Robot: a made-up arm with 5 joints.
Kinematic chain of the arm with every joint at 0, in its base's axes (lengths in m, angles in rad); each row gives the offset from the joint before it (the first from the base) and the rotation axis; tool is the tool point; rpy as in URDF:
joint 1: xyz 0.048 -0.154 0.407 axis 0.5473 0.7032 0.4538
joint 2: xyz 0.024 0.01 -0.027 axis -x
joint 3: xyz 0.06 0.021 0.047 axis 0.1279 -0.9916 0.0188
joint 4: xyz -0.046 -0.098 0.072 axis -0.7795 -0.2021 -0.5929
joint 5: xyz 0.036 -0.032 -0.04 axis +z
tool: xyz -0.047 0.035 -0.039 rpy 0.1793 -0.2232 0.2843
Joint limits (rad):
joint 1: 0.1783..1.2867
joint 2: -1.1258..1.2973
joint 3: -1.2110..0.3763
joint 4: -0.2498..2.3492
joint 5: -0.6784..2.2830
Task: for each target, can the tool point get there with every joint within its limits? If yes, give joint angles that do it. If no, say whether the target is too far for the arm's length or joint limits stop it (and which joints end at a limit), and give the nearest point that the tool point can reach.
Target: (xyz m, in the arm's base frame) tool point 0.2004 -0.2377 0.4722
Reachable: yes | joints 1.1089 0.5827 -0.3479 1.0634 1.2724
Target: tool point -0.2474 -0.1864 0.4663
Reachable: no: joint limits stop it (at a limit: joint 1, joint 3, joint 4) | nearest point -0.0365 -0.1991 0.5202 | short by 0.218 m
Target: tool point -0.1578 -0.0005 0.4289
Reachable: no: joint limits stop it (at a limit: joint 1, joint 2, joint 4) | nearest point -0.0494 -0.0630 0.5255 | short by 0.158 m
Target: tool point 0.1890 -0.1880 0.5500
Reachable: yes | joints 0.8281 0.9150 -0.4203 0.8480 1.6286
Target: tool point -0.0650 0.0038 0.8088
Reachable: no: too far | nearest point 0.0367 -0.0548 0.6160 | short by 0.226 m
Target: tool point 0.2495 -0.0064 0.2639
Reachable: no: joint limits stop it (at a limit: joint 1, joint 3, joint 4, joint 5) | nearest point 0.2774 -0.1563 0.3224 | short by 0.163 m
